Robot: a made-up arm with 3 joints. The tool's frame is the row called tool.
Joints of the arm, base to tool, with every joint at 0 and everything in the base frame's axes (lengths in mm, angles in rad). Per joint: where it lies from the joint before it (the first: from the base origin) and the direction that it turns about. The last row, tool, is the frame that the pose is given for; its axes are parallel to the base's.
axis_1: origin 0 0 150 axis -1 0 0
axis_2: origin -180 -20 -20 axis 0 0 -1
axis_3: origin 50 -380 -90 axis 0 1 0
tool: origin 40 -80 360
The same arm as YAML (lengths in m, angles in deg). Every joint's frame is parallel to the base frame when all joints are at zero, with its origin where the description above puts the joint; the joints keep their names.
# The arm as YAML. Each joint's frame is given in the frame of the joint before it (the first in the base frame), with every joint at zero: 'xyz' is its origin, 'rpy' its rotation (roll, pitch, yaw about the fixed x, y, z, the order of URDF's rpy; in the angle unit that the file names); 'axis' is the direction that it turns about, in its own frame. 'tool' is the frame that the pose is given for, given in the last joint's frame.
units:
  length: m
  angle: deg
joints:
  - name: axis_1
    type: revolute
    origin:
      xyz: [0.0, 0.0, 0.15]
      rpy: [0.0, 0.0, 0.0]
    axis: "-x"
  - name: axis_2
    type: revolute
    origin:
      xyz: [-0.18, -0.02, -0.02]
      rpy: [0.0, 0.0, 0.0]
    axis: "-z"
  - name: axis_3
    type: revolute
    origin:
      xyz: [0.05, -0.38, -0.09]
      rpy: [0.0, 0.0, 0.0]
    axis: "+y"
tool:
  origin:
    xyz: [0.04, -0.08, 0.36]
    rpy: [0.0, 0.0, 0.0]

